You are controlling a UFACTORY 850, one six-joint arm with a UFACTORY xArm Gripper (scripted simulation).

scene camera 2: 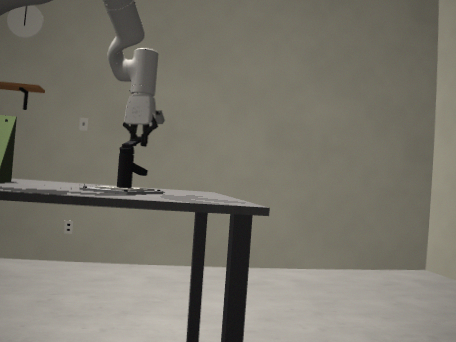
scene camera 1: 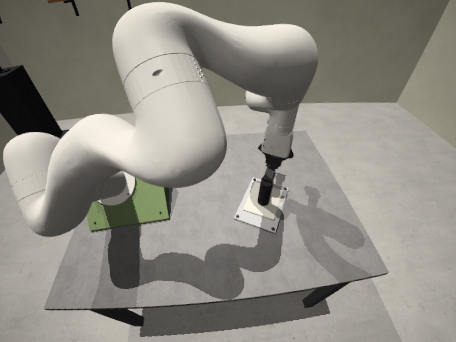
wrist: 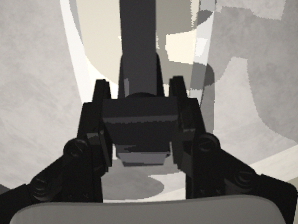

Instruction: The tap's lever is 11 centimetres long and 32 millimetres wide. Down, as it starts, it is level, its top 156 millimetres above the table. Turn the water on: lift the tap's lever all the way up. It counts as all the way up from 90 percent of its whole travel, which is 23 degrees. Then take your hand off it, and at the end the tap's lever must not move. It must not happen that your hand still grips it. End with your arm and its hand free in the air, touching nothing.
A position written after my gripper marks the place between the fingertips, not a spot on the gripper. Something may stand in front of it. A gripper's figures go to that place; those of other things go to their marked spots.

Labels:
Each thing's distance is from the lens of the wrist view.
my gripper (wrist: 140, 96): 14 cm
tap lever (wrist: 141, 129): 12 cm

